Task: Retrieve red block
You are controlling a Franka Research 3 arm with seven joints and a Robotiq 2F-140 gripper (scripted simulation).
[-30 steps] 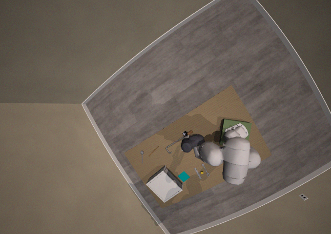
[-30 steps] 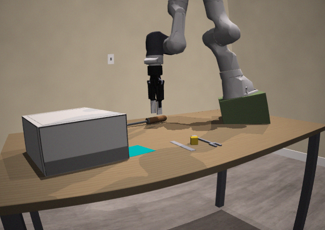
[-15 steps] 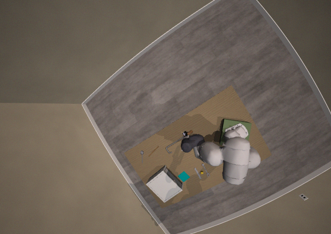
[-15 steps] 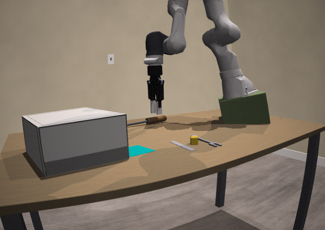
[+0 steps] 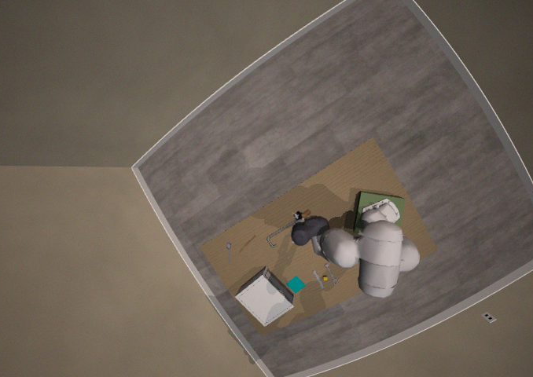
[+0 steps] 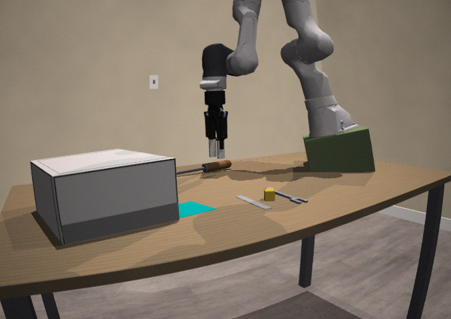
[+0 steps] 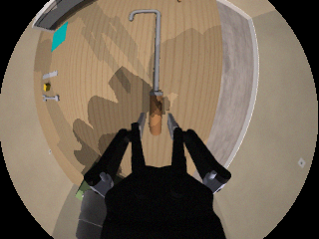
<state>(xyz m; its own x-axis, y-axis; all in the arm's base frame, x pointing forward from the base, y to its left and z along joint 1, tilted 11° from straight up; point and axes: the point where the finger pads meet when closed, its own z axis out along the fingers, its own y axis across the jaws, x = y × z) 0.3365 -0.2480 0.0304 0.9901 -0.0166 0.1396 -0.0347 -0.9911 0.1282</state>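
My hand is 130 mm short of the hooked tool, 70 mm above it and 30 mm to the right of it. Also, from my hand: thin wooden stick 440 mm ahead, 80 mm below, 60 mm to the right; then yellow cube 450 mm to the left, 130 mm ahead, 70 mm below; then forked tool 450 mm to the left, 80 mm below, 80 mm ahead.
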